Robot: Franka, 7 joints.
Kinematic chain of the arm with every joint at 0, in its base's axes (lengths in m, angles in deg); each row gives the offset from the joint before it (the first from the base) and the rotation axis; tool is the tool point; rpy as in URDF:
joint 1: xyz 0 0 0.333 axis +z
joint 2: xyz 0 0 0 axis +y
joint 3: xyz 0 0 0.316 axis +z
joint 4: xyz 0.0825 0 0 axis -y
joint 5: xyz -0.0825 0 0.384 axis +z
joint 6: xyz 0 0 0 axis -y
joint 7: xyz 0.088 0 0 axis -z
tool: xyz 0 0 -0.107 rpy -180 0 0
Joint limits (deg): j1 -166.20..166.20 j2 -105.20..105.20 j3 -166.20..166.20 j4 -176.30..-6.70 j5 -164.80..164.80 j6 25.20..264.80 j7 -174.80..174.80
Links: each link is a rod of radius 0.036 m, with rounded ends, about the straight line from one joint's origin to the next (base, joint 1, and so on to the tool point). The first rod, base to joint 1, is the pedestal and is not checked.
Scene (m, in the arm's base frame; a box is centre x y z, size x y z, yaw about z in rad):
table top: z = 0
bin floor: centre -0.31 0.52 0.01 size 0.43 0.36 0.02 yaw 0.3
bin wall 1: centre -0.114 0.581 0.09 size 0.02 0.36 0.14 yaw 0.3
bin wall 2: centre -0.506 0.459 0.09 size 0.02 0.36 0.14 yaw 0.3
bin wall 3: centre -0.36 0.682 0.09 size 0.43 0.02 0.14 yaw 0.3
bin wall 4: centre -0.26 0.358 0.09 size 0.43 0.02 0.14 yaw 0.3
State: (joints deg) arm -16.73 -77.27 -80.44 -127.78 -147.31 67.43 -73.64
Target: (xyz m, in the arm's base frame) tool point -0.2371 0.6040 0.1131
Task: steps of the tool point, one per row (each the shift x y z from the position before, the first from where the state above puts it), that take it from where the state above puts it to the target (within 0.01 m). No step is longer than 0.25 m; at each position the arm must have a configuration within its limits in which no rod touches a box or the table.
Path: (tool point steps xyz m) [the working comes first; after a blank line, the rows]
Joints at the target: -96.66 -69.30 -133.44 -96.69 -141.21 57.43 -73.64
Straight joint move there: touches bin wall 2, bin wall 4.

1: -0.1452 0.1260 -0.0468
2: -0.0971 0.1819 -0.0368
3: -0.0272 0.2157 -0.0235
4: 0.0537 0.2197 -0.0083
5: 0.1321 0.1902 0.0082
6: 0.1943 0.1310 0.0243
7: 0.0004 0.0091 -0.0984
8: -0.0005 -0.0091 -0.1028

